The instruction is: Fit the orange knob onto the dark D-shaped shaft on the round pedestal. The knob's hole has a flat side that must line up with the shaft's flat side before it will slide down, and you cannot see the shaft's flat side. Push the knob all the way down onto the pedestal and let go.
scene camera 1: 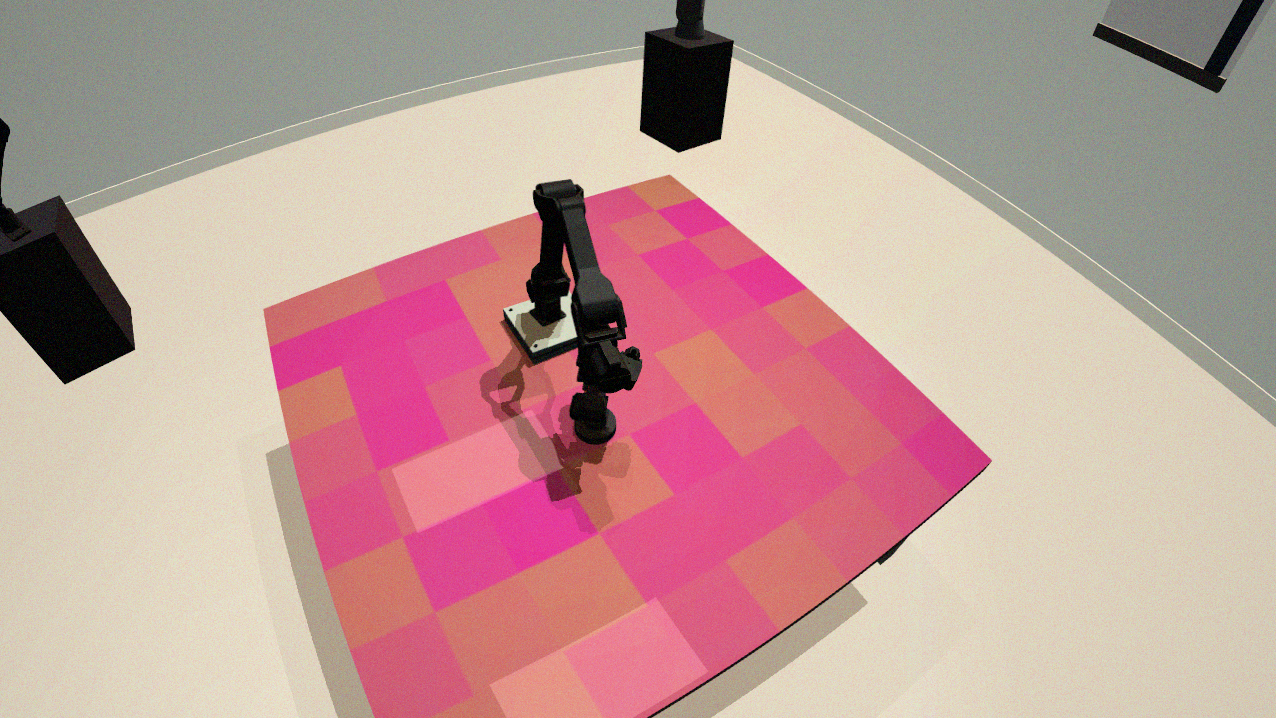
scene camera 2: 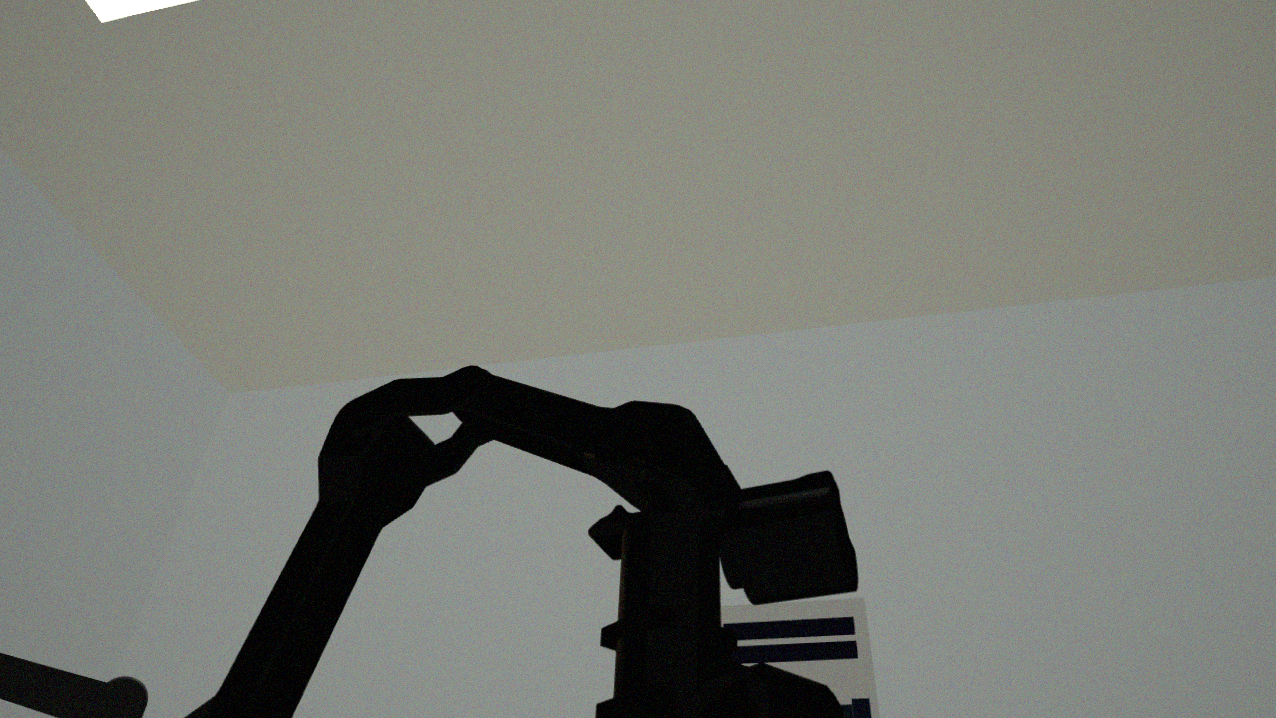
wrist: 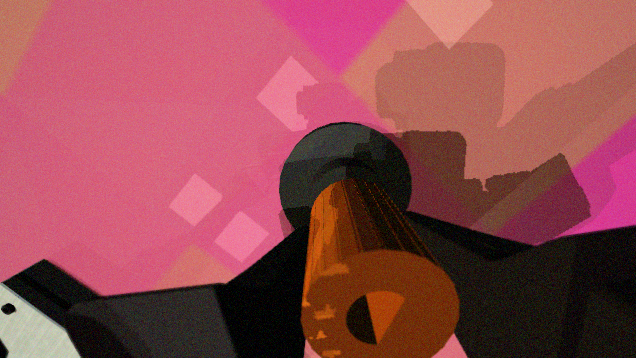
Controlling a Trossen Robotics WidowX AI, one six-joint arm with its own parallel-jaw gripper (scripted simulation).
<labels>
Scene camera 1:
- gripper: 594, 406
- round dark pedestal: 592, 433
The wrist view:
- gripper: 355, 228
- orange knob: 369, 278
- round dark pedestal: 337, 151
</labels>
